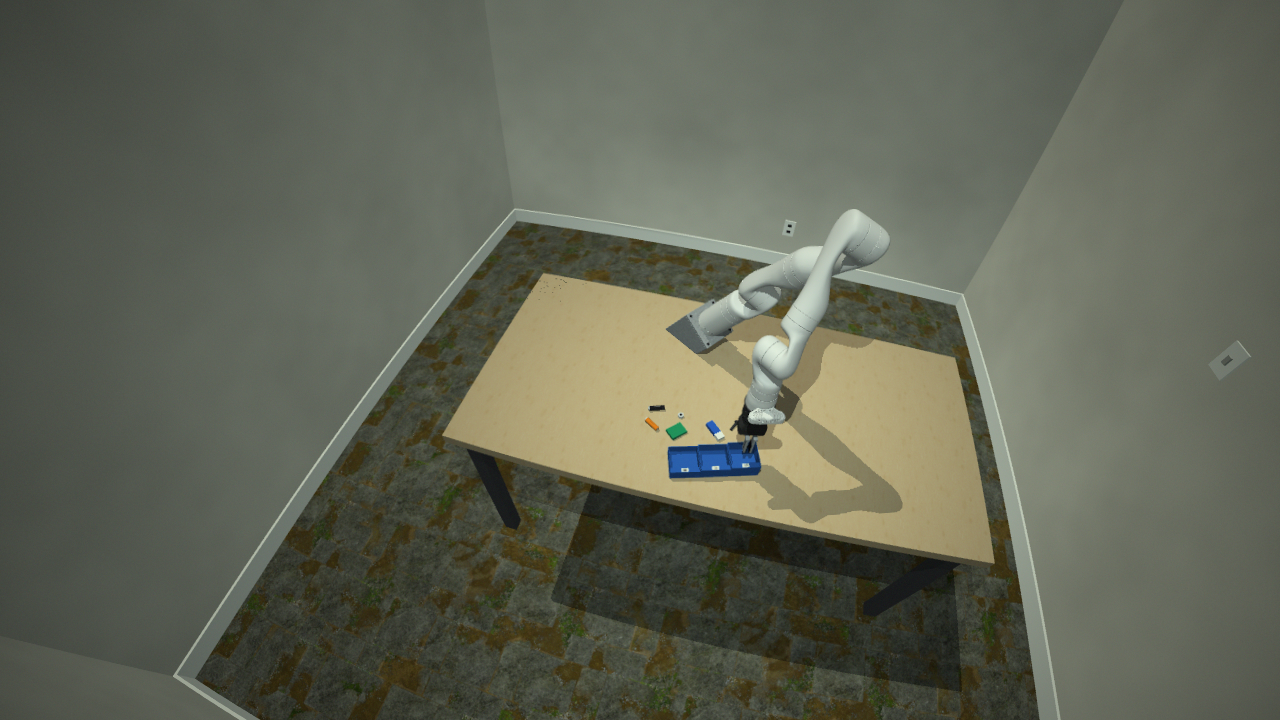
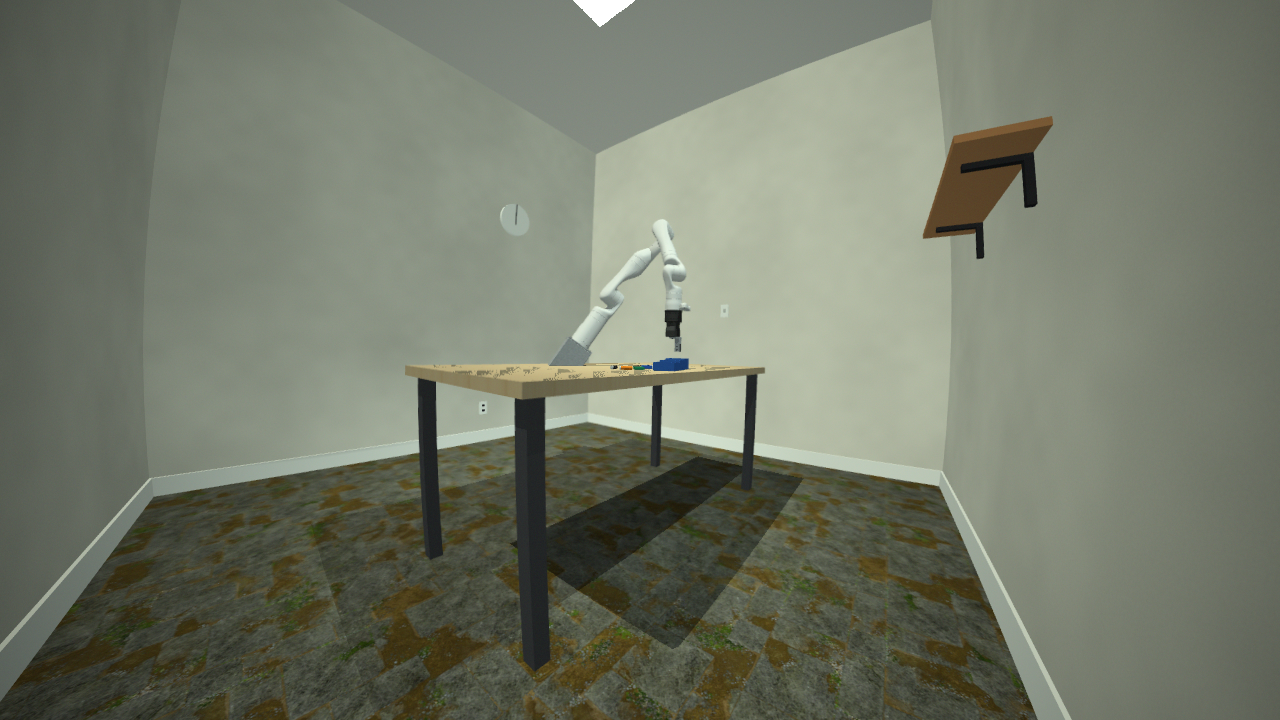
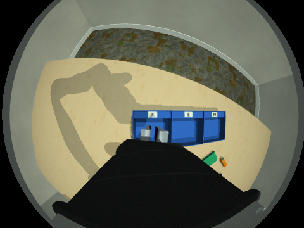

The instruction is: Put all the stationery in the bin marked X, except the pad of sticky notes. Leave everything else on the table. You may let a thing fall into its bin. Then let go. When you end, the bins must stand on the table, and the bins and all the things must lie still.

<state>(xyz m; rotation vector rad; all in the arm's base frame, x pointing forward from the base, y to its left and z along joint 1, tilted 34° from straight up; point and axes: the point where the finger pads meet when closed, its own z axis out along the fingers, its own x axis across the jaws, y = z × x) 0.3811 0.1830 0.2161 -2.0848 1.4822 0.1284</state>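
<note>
Right now the eraser is 100 mm to the right of my hand, 90 mm below it and 60 mm behind it. The rest, counted from my hand: green pad: 210 mm to the right, 90 mm below, 10 mm behind; blue bin: 70 mm to the right, 70 mm below, 40 mm ahead; black bolt-like item: 110 mm behind, 90 mm below, 60 mm to the right.
</note>
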